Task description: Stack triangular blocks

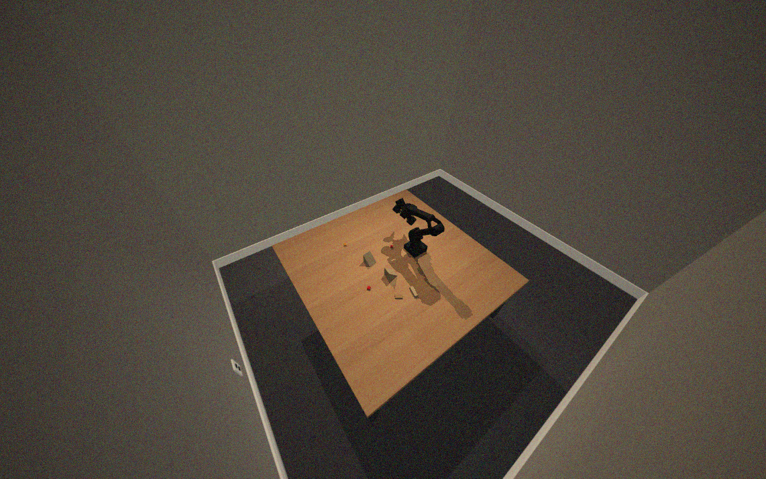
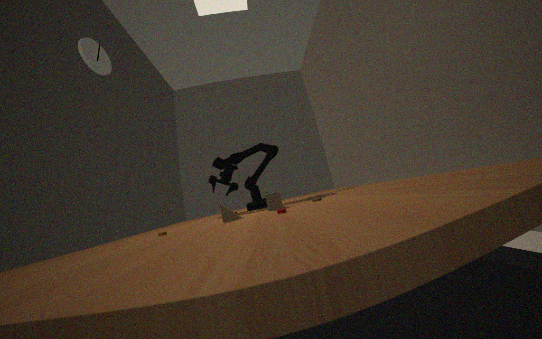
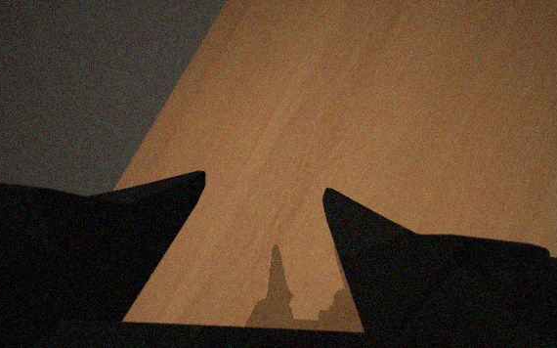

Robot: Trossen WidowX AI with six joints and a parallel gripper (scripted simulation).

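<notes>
Now: the pale wooden block 36 cm ahead of my gripper tip, 32 cm to the left of it and 12 cm below it. From my gripper tip the other things lie so: red cube (19 cm ahead, 11 cm to the left, 13 cm below); yellow piece (47 cm ahead, 10 cm to the right, 13 cm below); small tan bar (41 cm ahead, 48 cm to the left, 13 cm below).
</notes>
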